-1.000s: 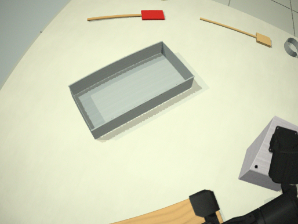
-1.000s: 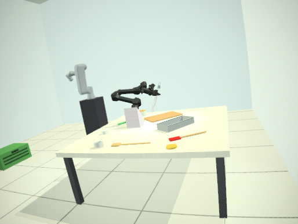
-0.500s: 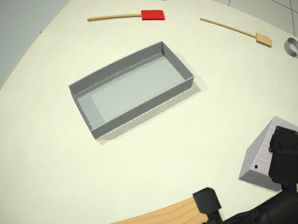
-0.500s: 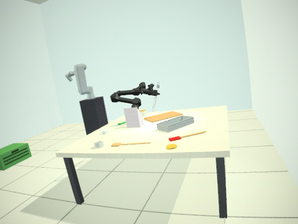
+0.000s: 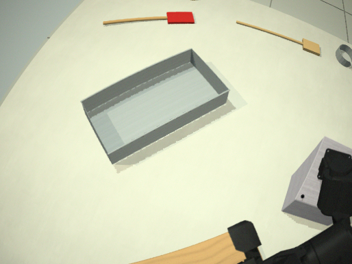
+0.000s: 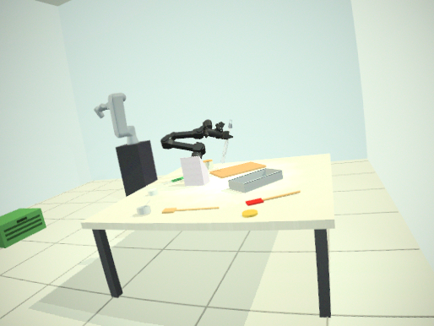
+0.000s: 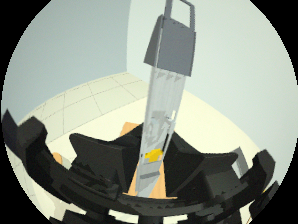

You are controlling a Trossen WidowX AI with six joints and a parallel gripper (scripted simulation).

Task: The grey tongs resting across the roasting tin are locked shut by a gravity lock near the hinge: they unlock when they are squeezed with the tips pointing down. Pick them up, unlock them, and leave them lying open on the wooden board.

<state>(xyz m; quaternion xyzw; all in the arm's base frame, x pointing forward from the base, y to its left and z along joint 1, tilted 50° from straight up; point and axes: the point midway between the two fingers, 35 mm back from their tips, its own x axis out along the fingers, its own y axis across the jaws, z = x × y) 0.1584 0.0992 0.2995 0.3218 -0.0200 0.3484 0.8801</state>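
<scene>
Right now my gripper tip is 3 cm past the yellow lock piece, 2 cm to the left of it and 1 cm below it. The rest, counted from my gripper tip: red spatula 32 cm ahead, 72 cm to the right, 25 cm below; wooden board 25 cm below; grey roasting tin 21 cm ahead, 41 cm to the right, 23 cm below.
</scene>
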